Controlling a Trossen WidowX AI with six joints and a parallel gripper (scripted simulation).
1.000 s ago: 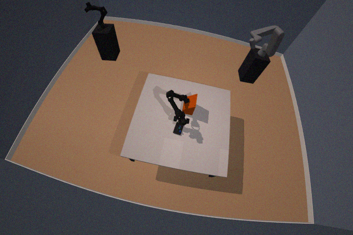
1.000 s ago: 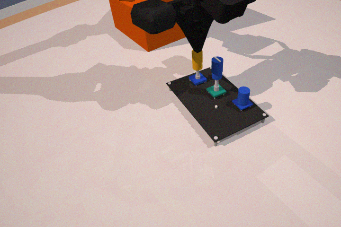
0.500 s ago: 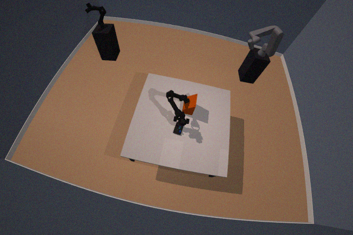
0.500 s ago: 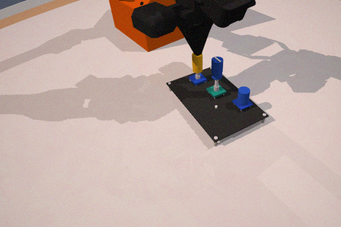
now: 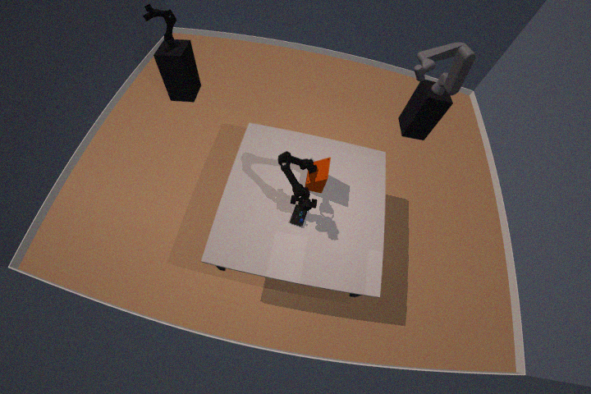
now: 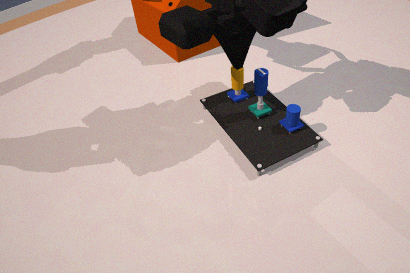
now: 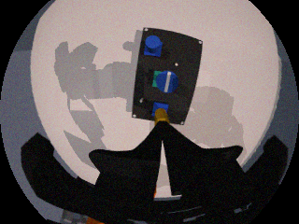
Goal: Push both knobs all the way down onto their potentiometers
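My gripper tip is now 20 mm above the yellow knob.
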